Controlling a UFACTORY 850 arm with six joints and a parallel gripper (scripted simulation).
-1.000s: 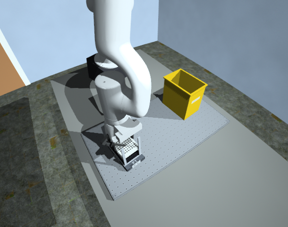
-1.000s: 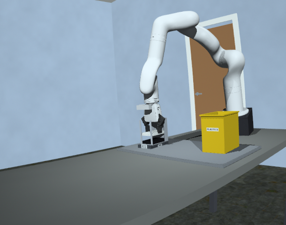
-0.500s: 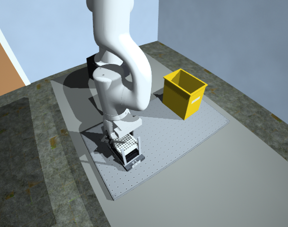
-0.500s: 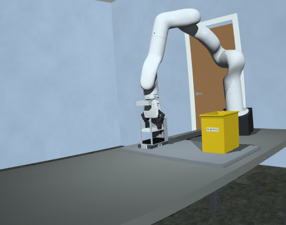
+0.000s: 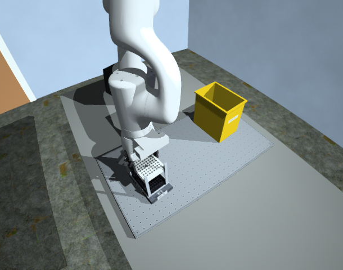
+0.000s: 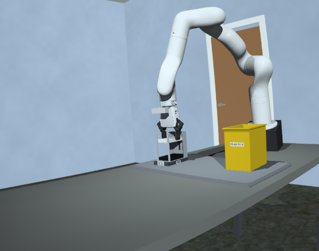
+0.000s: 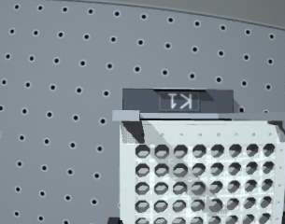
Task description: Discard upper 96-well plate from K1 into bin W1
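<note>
Now: the black 96-well plate 100 mm below my hand. The rest, counted from my hand: white 96-well plate (10 mm below); then yellow plastics bin (130 mm behind, 390 mm to the left, 40 mm below).
</note>
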